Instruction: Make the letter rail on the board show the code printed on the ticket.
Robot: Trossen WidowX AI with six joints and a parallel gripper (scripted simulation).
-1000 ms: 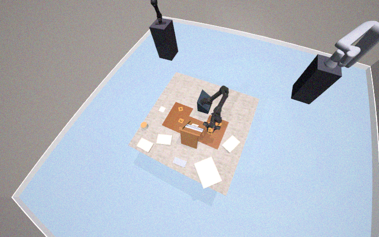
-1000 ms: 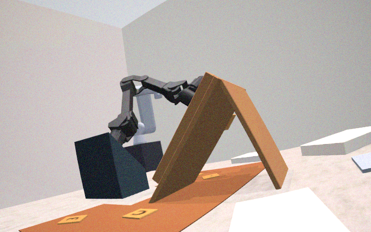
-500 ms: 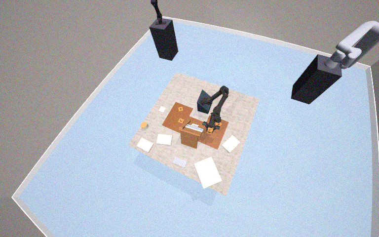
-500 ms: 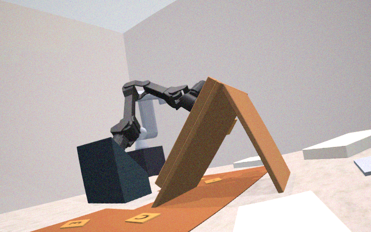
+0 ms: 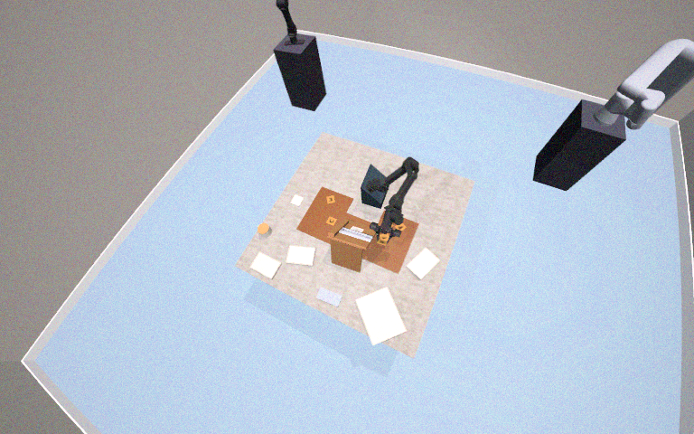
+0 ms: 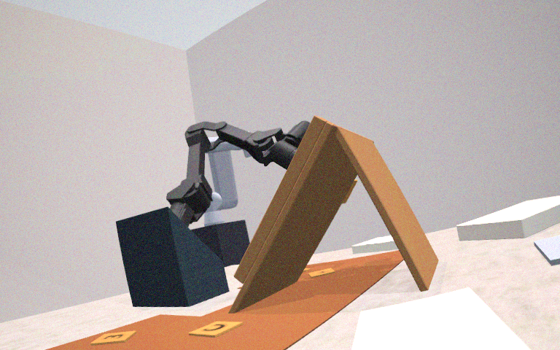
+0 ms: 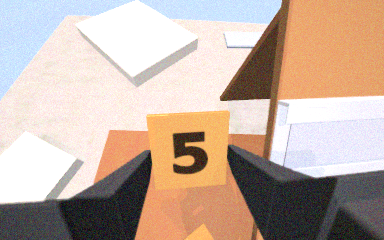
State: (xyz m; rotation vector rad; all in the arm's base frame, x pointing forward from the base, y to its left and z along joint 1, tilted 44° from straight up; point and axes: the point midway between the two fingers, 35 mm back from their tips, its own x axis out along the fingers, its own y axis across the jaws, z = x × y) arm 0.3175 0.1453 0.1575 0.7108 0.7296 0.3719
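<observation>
Right now the white ticket is 19 cm to the right of my gripper tip, 7 cm below it and 5 cm behind it. The rest, counted from my gripper tip: j tile (17 cm below, 10 cm behind, 2 cm to the right); then orange tile marked 5 (right at my gripper tip); then orange tile marked p (19 cm behind, 17 cm below, 3 cm to the right).
</observation>
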